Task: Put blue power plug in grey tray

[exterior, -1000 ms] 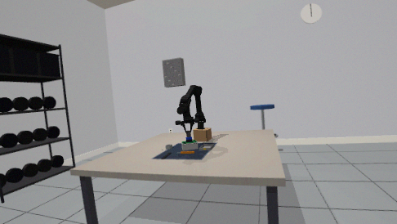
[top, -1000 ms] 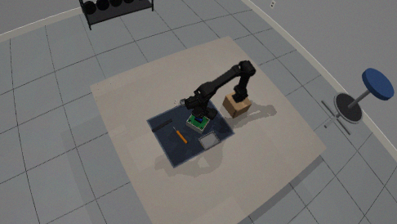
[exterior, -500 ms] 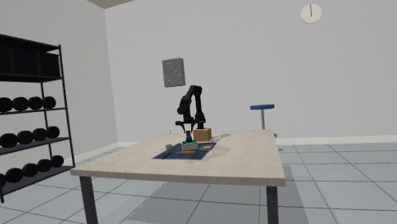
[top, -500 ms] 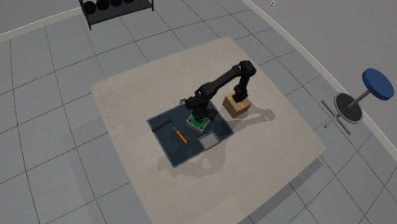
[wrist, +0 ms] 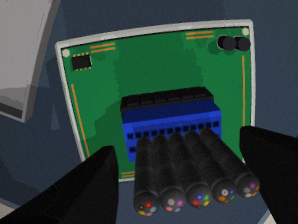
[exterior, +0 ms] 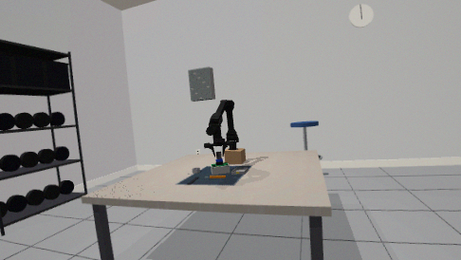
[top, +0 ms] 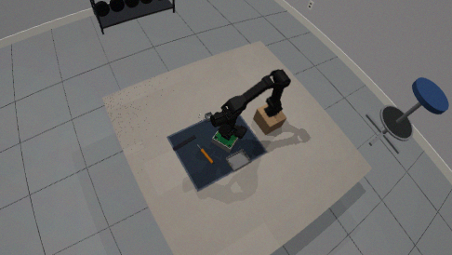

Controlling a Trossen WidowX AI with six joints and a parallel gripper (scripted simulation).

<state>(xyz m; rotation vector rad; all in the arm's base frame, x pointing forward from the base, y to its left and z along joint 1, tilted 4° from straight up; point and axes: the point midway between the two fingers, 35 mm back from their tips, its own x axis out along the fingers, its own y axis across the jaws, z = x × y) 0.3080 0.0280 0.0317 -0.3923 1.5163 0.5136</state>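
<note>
Now: gripper tip 20 mm above the blue power plug. Also, from my gripper tip: dark blue mat (110 mm below, 50 mm ahead); dark spudger bar (220 mm ahead, 100 mm below, 80 mm to the right).
</note>
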